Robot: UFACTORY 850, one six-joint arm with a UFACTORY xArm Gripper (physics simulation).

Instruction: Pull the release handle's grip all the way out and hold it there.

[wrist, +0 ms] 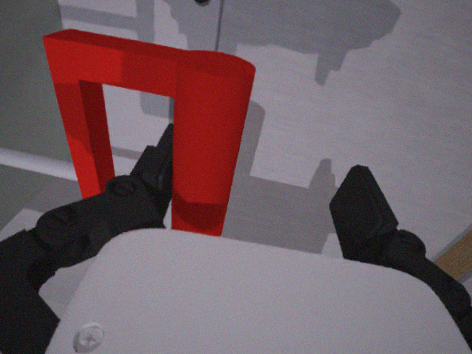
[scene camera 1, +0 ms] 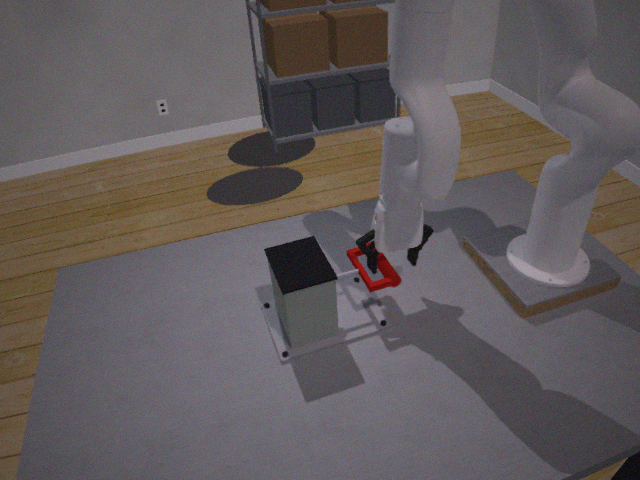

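The release handle is a red frame with a thick round grip [scene camera 1: 390,271] [wrist: 210,145] on the side facing the robot's base. A pale rod [scene camera 1: 347,273] [wrist: 35,162] joins it to a pale green box [scene camera 1: 311,317] with a black top. My gripper [scene camera 1: 392,267] [wrist: 263,168] is wide open over the handle. In the wrist view its left finger reaches into the frame's opening, right beside the grip, and its right finger stands well apart on the outer side. The grip is between the fingers but not clamped. A length of rod shows between box and frame.
The box stands on a pale base plate [scene camera 1: 275,335] with dark corner bolts, on a grey table [scene camera 1: 180,403]. The robot's base stands on a wood-edged board [scene camera 1: 573,297] at the right. A shelf rack [scene camera 1: 273,78] with boxes stands behind the table.
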